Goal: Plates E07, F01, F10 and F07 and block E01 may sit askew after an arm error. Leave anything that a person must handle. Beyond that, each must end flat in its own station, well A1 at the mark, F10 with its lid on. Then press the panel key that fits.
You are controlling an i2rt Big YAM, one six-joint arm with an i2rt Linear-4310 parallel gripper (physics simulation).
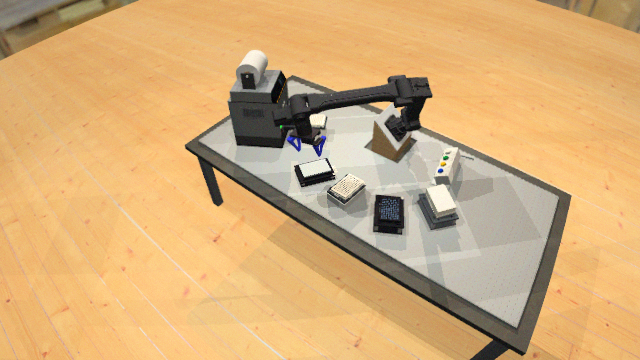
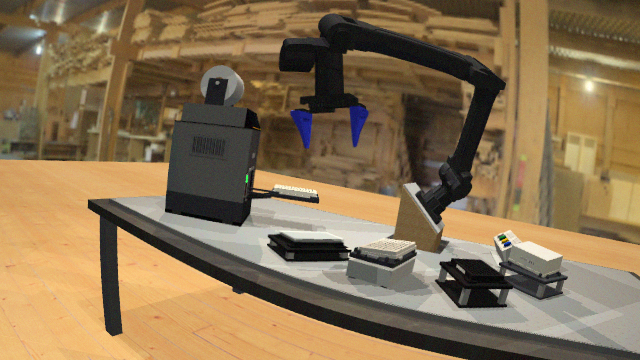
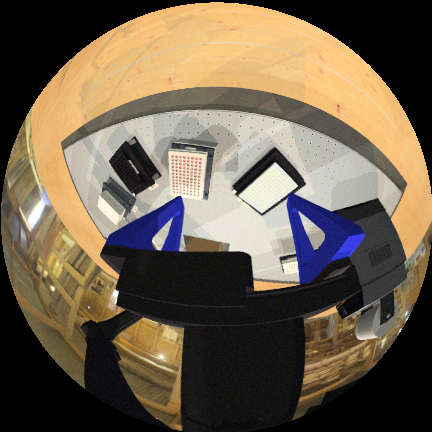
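My gripper (image 1: 309,151) (image 2: 331,147) (image 3: 236,198) is open and empty, high above the table near the grey machine. A pale plate (image 1: 315,168) (image 2: 311,237) (image 3: 267,188) lies on a low black station. A cream plate with reddish wells (image 1: 348,186) (image 2: 387,247) (image 3: 187,172) is on a light block-shaped station and looks slightly tilted. A black plate (image 1: 389,208) (image 2: 477,270) (image 3: 132,167) is on a black posted stand. A tall white block (image 1: 441,200) (image 2: 535,258) (image 3: 111,207) sits on a grey stand. Another cream plate (image 1: 318,120) (image 2: 295,190) (image 3: 289,265) rests on the machine's tray. Labels are unreadable.
The grey machine (image 1: 257,120) (image 2: 212,165) (image 3: 380,240) with a white roll on top and a green light stands at the table's end. The arm's wooden wedge base (image 1: 385,143) (image 2: 415,227) is at the back. A button panel (image 1: 452,170) stands behind the white block.
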